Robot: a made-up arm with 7 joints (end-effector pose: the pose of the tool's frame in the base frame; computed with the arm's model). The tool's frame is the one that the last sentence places.
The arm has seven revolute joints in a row. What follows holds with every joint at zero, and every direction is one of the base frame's. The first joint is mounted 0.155 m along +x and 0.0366 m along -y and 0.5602 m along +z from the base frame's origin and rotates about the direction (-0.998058, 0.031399, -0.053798). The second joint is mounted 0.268 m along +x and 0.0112 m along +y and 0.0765 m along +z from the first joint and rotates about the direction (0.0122, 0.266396, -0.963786). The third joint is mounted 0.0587 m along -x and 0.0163 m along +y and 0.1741 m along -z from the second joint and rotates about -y. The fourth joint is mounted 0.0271 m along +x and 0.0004 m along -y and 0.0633 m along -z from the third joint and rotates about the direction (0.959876, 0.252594, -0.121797). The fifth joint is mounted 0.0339 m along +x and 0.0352 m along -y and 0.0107 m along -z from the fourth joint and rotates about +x. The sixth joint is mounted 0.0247 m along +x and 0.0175 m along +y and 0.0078 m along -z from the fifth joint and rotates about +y. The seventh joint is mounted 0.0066 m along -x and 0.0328 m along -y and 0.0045 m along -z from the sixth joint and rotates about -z. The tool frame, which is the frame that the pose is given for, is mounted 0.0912 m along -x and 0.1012 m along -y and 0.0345 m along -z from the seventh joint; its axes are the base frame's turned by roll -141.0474, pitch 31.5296 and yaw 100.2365 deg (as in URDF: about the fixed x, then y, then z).
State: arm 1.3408 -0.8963 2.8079 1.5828 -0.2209 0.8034 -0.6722
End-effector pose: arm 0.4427 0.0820 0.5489 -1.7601 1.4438 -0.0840
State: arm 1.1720 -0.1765 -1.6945 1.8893 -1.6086 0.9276 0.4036
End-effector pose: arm 0.3496 -0.1684 0.5780 0.0772 0.9709 1.3748
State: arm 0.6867 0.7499 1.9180 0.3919 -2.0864 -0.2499 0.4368
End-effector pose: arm 0.2967 -0.1116 0.4773 0.9258 -1.4483 0.1244
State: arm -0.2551 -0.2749 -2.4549 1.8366 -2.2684 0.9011 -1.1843
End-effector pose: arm 0.2617 -0.1602 0.4516 1.5598 0.0920 0.4812
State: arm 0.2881 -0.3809 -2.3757 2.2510 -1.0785 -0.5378 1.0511
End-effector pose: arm 0.3190 0.0683 0.5359 -0.6589 1.5251 1.7403
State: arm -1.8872 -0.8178 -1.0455 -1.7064 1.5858 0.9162 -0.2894
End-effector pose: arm 0.5386 0.1224 0.5717 -0.6128 2.6243 -0.1775
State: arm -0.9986 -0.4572 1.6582 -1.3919 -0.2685 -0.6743 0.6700
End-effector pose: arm 0.4366 -0.0449 0.4255 2.2434 -1.2617 0.9277
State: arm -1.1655 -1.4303 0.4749 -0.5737 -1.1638 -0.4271 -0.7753
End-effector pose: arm 0.4616 -0.0731 0.5784 1.6279 0.3294 0.0471
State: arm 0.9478 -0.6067 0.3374 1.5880 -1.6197 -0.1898 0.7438
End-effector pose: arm 0.3984 -0.2837 0.4406 1.5860 1.0880 -1.4126
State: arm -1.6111 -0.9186 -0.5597 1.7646 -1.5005 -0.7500 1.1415
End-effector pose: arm 0.3019 0.2467 0.5093 -0.9047 -1.7019 -0.2685
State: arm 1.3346 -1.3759 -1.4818 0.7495 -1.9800 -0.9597 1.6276
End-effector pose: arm 0.4931 -0.2886 0.7356 0.0385 0.7206 -1.6173
